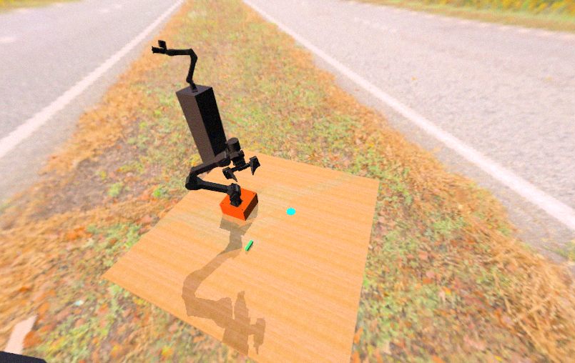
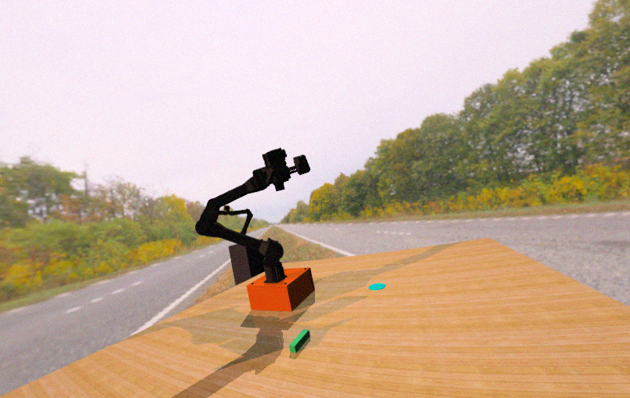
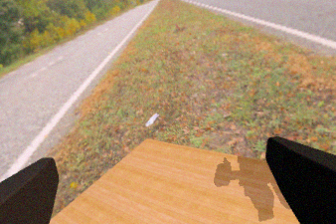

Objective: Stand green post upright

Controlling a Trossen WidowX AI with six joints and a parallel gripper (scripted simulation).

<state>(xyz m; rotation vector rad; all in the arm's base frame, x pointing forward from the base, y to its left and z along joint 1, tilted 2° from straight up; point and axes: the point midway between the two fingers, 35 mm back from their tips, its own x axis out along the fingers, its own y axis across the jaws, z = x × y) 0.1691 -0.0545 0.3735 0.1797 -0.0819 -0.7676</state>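
My gripper tip is now 1 cm short of the green post, 11 cm to the left of it and 45 cm above it. The rest, counted from my gripper tip: cyan circle (12 cm ahead, 23 cm to the left, 46 cm below).
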